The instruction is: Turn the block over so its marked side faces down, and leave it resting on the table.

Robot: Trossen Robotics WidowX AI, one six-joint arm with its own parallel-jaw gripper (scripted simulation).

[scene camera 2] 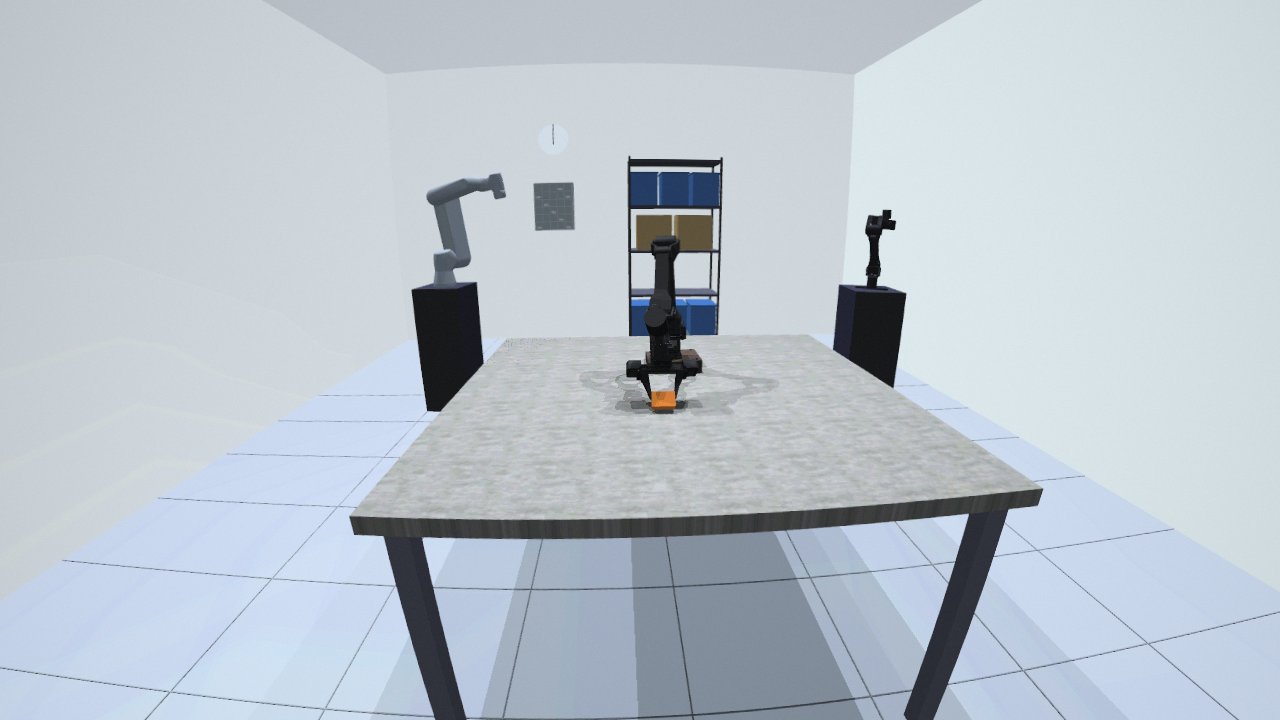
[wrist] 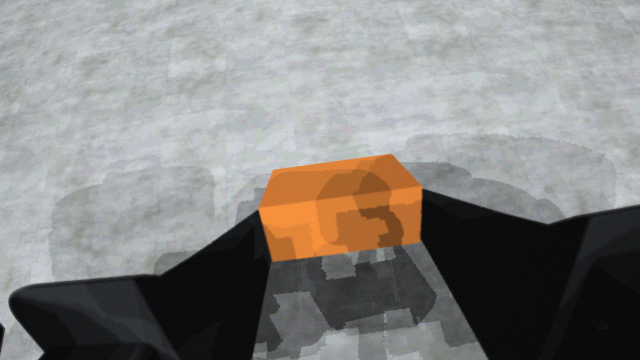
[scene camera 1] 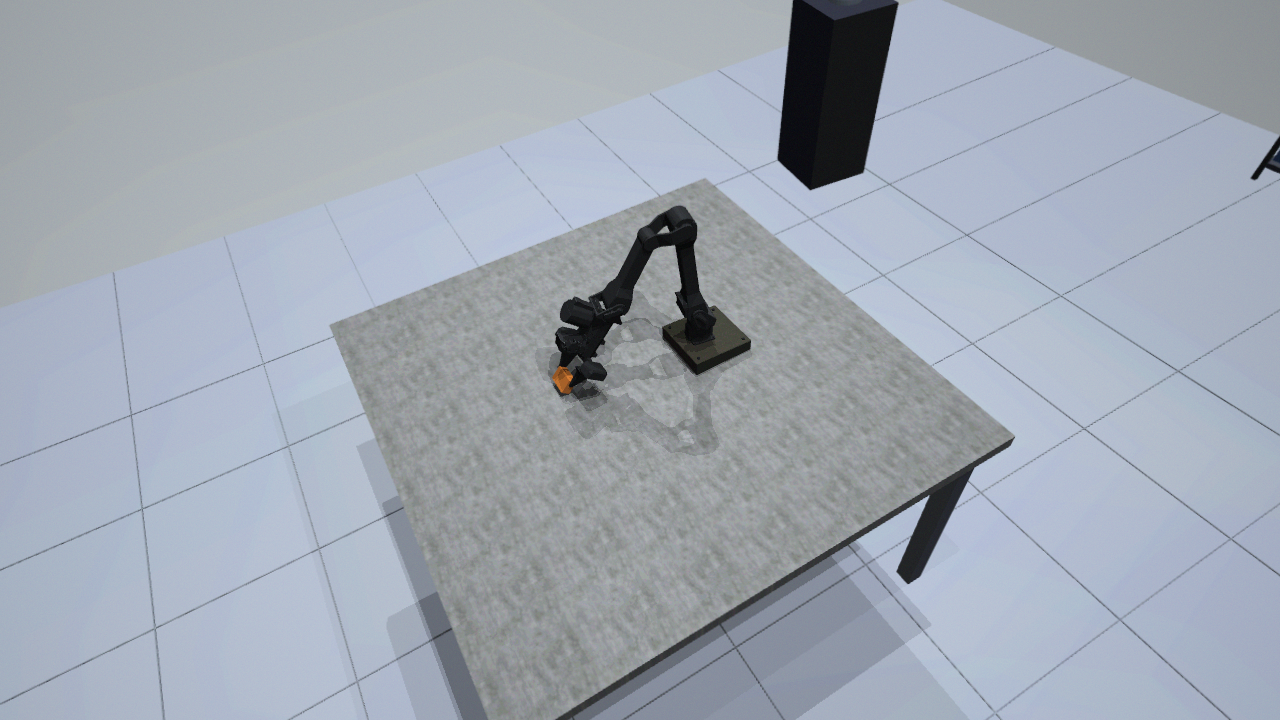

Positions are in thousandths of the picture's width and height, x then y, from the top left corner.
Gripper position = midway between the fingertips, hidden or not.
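Note:
Gripper (scene camera 1: 442,526) (scene camera 2: 518,555) (wrist: 530,576), carrying an orange block (wrist: 582,562).

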